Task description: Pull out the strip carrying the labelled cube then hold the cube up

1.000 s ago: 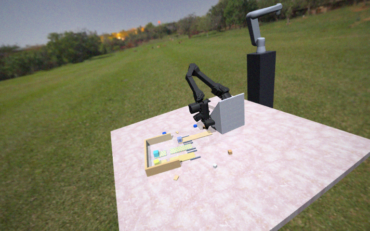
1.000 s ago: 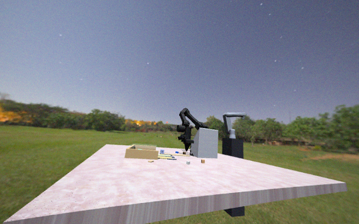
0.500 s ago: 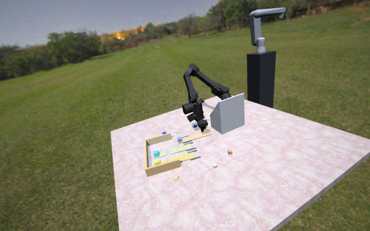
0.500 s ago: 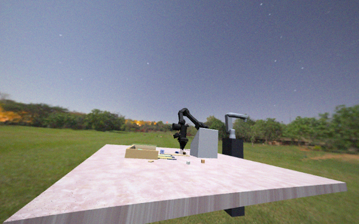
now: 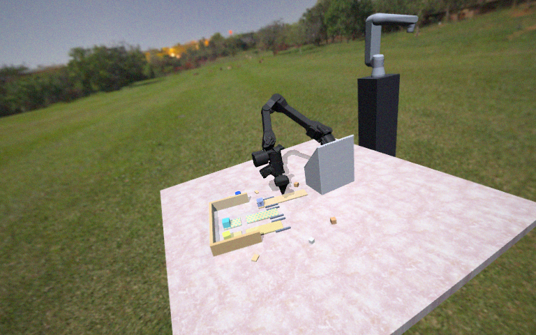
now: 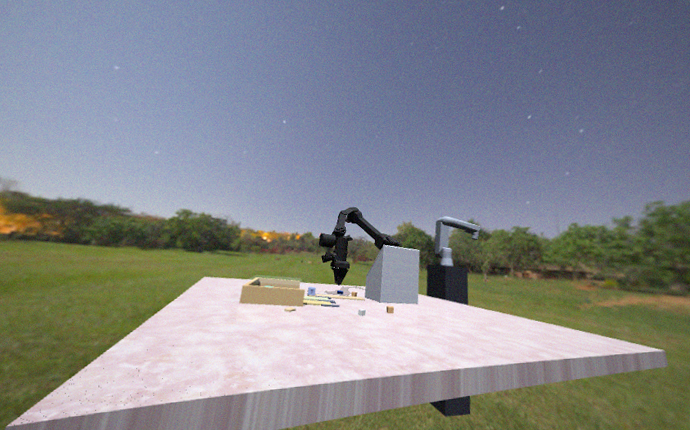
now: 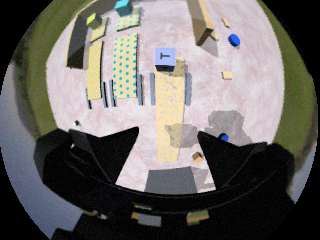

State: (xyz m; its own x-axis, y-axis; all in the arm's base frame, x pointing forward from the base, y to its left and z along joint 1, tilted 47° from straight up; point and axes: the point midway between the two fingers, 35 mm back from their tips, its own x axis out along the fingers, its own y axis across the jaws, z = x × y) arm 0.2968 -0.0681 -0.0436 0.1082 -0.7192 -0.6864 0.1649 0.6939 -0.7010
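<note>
My gripper tip is now 110 mm short of the labelled cube, 40 mm above it and 10 mm to the left of it.
</note>
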